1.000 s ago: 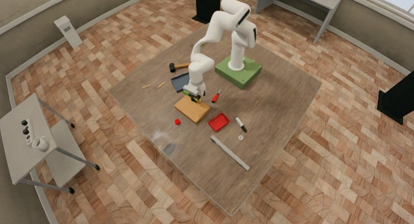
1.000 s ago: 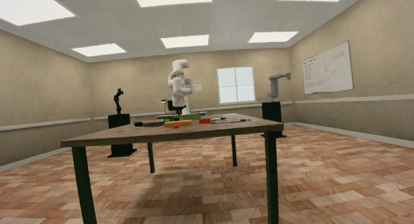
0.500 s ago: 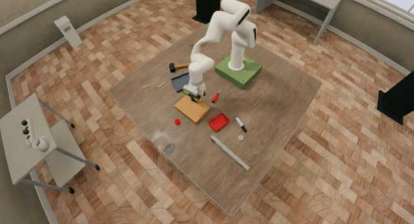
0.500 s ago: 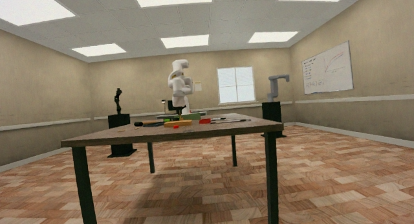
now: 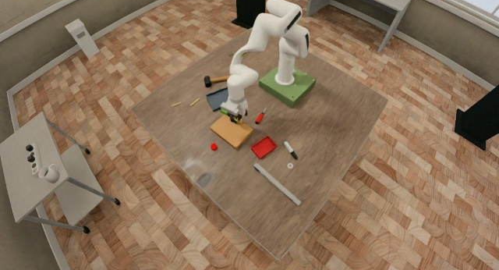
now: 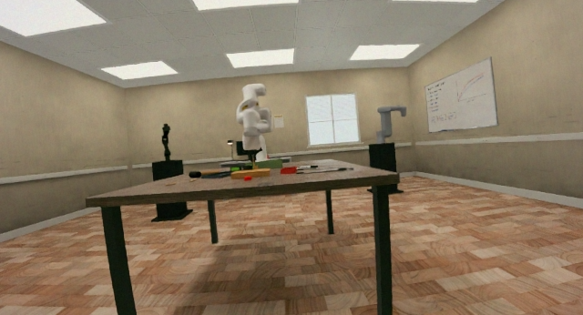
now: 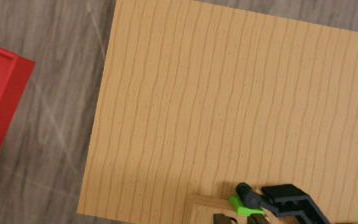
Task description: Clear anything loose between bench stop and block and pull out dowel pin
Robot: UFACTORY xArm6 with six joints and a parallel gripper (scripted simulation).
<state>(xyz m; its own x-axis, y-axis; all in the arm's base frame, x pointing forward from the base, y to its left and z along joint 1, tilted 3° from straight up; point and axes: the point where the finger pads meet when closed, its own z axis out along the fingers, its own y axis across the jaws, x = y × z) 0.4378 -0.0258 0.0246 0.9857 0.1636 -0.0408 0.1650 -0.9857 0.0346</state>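
Now: hand 5 cm above the small wooden block. From my hand the other things lie so: tan bench board (5 cm ahead, 1 cm to the right, 7 cm below); then dowel pin (2 cm below); then red cap (20 cm ahead, 2 cm to the right, 9 cm below).
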